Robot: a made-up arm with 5 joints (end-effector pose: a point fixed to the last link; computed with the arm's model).
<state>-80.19 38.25 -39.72 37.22 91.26</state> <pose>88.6 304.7 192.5 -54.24 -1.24 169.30</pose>
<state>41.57 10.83 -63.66 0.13 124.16</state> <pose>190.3 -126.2 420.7 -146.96 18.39 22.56</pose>
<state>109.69 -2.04 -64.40 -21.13 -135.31</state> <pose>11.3 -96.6 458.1 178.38 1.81 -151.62</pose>
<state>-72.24 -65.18 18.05 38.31 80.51</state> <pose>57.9 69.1 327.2 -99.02 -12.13 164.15</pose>
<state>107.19 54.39 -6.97 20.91 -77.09</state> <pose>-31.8 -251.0 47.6 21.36 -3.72 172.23</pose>
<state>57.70 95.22 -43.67 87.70 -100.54</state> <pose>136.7 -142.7 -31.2 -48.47 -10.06 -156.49</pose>
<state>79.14 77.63 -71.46 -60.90 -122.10</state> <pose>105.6 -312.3 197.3 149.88 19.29 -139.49</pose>
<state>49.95 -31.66 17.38 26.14 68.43</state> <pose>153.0 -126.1 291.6 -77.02 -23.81 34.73</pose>
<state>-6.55 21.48 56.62 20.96 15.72</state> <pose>162.4 18.8 74.7 2.04 8.83 19.64</pose>
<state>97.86 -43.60 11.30 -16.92 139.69</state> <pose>31.4 -103.0 384.6 -149.49 28.48 -46.84</pose>
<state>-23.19 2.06 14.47 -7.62 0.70</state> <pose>267.8 102.5 237.7 13.09 -80.85 9.94</pose>
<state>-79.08 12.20 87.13 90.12 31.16</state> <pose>36.2 1.5 170.9 109.30 60.22 -174.01</pose>
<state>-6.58 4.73 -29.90 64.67 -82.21</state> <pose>268.4 31.1 277.6 50.39 -3.86 -80.23</pose>
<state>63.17 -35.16 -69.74 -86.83 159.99</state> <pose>-12.0 114.9 363.3 61.82 -64.50 52.64</pose>
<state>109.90 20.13 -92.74 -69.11 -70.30</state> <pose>19.9 -71.8 412.7 -129.52 13.20 149.43</pose>
